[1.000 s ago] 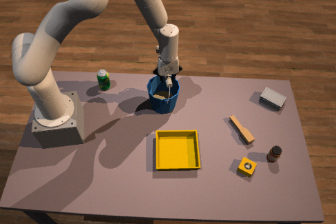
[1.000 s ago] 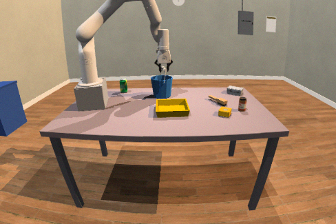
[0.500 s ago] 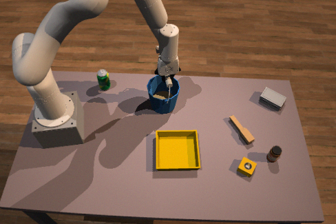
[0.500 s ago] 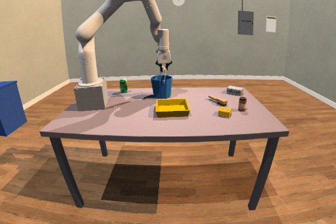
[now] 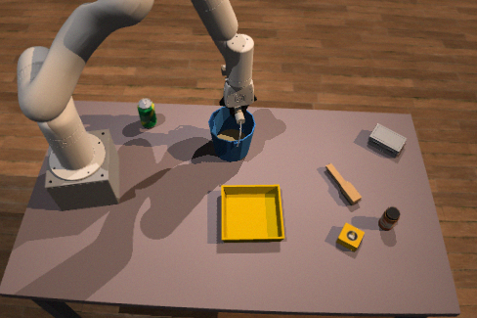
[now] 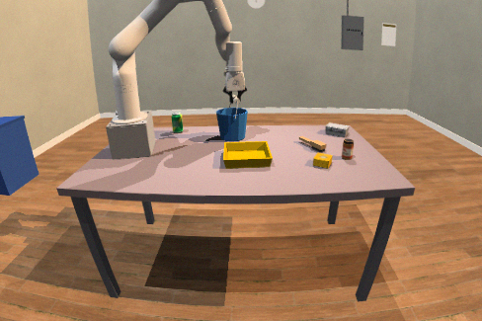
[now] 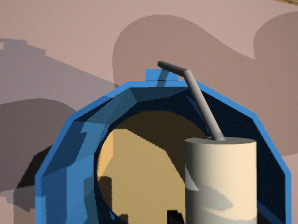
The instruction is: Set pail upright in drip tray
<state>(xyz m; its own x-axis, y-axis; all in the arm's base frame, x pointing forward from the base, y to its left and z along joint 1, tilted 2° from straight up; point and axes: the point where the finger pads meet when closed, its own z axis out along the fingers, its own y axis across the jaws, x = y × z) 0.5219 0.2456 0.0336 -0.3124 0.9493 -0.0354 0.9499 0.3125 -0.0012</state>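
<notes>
The blue pail lies 10 mm behind my hand and 90 mm below it. The rest, counted from my hand: grey box: 600 mm ahead, 90 mm to the left, 190 mm below; then pail handle: 10 mm behind, 30 mm below; then yellow drip tray: 90 mm ahead, 300 mm to the right, 200 mm below.
</notes>
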